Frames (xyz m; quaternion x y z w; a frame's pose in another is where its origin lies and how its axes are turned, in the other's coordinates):
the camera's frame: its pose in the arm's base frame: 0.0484 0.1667 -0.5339 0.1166 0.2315 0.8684 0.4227
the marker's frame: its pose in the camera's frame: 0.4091 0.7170 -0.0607 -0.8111 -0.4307 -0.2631 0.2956
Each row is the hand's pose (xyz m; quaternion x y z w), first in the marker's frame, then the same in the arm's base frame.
Working: the marker's frame: its pose in the arm's base frame: -0.7152 0.0868 -0.2247 0.0047 -0.7873 0.2830 0.5477

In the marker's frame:
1: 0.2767 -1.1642 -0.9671 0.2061 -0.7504 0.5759 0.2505
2: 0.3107 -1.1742 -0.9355 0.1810 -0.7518 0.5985 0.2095
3: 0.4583 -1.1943 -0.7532 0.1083 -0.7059 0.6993 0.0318
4: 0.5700 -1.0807 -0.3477 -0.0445 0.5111 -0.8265 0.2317
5: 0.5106 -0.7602 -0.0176 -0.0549 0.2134 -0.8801 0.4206
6: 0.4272 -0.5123 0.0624 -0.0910 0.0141 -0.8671 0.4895
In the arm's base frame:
1: 0.3752 -0.3711 0.7594 0.1270 0.5526 -0.5451 0.6176
2: 0.3376 -0.3834 0.7857 0.1583 0.5283 -0.5260 0.6474
3: 0.1282 -0.4378 0.8785 0.2913 0.3843 -0.4739 0.7368
4: -0.3012 -0.4915 0.8279 0.4828 0.0888 -0.4197 0.7635
5: -0.6630 -0.3891 0.5561 0.6044 -0.2256 -0.4052 0.6477
6: -0.7771 -0.2423 0.3556 0.6312 -0.3993 -0.4080 0.5251

